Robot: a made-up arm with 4 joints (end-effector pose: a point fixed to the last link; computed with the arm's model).
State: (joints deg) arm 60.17 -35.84 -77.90 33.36
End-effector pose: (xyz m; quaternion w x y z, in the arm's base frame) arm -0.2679 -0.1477 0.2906 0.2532 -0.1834 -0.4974 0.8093
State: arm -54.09 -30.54 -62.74 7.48
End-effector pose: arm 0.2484 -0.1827 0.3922 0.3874 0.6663 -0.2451 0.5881
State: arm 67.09 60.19 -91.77 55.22
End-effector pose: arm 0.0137 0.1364 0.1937 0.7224 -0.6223 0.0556 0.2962
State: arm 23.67 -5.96 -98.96 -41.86
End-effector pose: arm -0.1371 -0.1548 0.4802 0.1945 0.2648 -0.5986 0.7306
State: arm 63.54 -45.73 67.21 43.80
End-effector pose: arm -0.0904 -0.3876 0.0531 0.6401 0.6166 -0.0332 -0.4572
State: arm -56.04 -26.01 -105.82 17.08
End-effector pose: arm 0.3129 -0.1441 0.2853 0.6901 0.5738 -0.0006 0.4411
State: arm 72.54 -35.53 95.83 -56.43
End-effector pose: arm -0.2558 -0.3395 0.2036 0.4227 -0.0107 -0.8124 -0.4015
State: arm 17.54 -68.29 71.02 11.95
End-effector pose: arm -0.0636 -0.4311 0.0930 0.7223 0.3469 0.1650 -0.5751
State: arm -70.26 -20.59 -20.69 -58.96
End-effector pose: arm 0.3157 -0.2584 0.2633 0.1220 -0.8701 0.4607 -0.1257
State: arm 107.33 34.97 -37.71 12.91
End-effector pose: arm -0.1753 0.1150 -0.0354 0.2734 -0.6501 -0.0352 0.7081
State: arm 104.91 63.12 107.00 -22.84
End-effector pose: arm -0.2694 0.1260 0.0702 0.0257 0.3870 0.7276 0.5659
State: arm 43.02 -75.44 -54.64 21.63
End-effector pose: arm -0.1875 -0.3487 0.2372 0.1103 -0.0420 0.6445 -0.7554
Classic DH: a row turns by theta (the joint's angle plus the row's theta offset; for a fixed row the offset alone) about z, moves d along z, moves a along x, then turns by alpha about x. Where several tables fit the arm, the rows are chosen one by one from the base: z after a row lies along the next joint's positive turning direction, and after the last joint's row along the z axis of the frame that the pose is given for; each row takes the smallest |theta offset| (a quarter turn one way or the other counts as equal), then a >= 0, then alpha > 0; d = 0 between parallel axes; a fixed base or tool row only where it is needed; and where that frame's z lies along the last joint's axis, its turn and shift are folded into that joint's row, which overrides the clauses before.
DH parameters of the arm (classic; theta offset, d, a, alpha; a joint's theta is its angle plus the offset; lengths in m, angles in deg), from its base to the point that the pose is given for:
base (fixed): 0 0.146 0.011 90
joint 1: 90 0.107 0.031 -90
joint 2: 86.73 0.0198 -0.0276 90.8
joint 3: -89.5 0.1908 -0.0388 109.38
joint 4: -41.63 -0.049 -0.1349 -112.98
tool (fixed): -168.98 0.0201 0 0

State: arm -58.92 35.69 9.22 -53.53
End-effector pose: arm 0.2758 0.0561 0.3347 0.2414 -0.9593 -0.0712 -0.1278
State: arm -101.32 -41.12 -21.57 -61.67
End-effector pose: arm 0.2583 -0.3520 0.0980 0.0151 0.7666 -0.6318 -0.1141
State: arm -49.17 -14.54 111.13 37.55
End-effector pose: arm 0.1609 -0.3732 0.2680 0.7792 -0.0709 0.3934 -0.4827
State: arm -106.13 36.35 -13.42 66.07
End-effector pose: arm 0.1888 0.0515 0.2689 0.2548 -0.6127 -0.2380 -0.7092
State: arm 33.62 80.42 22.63 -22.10
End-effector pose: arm -0.1529 0.2062 0.2215 0.1229 0.4697 0.5143 0.7069
